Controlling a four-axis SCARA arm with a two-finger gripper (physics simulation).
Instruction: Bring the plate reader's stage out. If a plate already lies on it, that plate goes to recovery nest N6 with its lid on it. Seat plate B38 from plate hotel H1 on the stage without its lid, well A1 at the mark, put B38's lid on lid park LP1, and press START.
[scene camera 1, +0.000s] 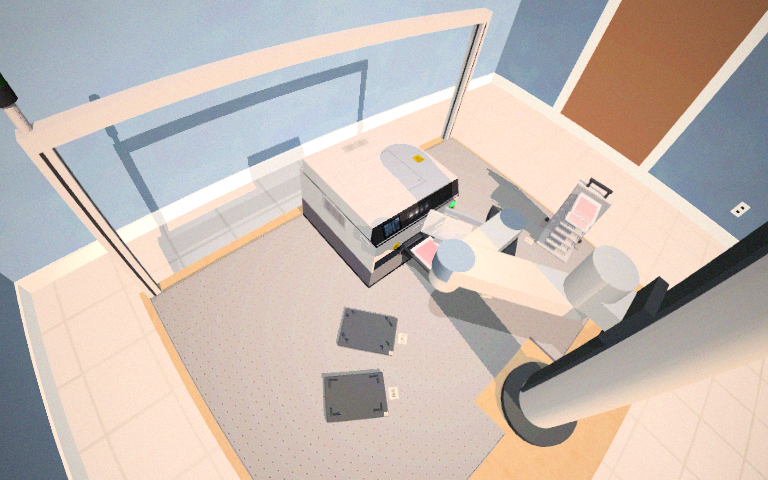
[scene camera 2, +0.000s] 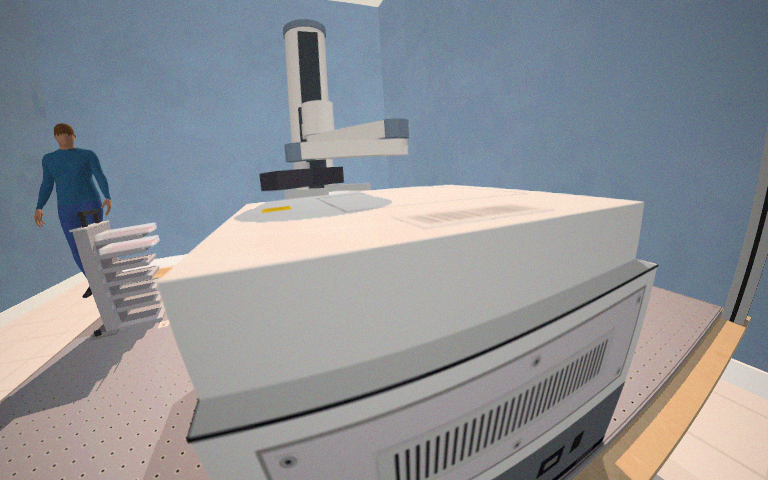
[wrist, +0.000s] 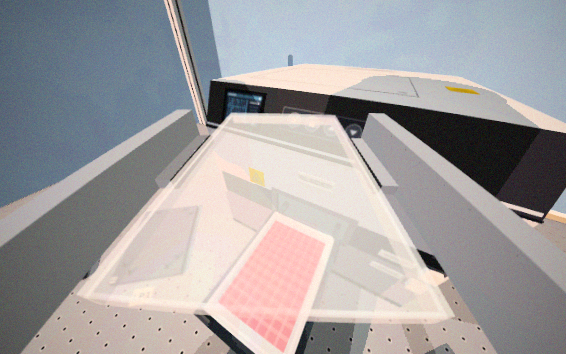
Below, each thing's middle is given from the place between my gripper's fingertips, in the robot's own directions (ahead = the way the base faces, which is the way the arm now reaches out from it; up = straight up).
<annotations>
The reader screen (wrist: 235, 101) lies 10 cm to the left of my hand, 8 cm ahead of it and 2 cm below it. Also, from my hand: dark lid pad (scene camera 1: 364, 331) 27 cm below, 26 cm to the left, 5 cm behind.
</annotations>
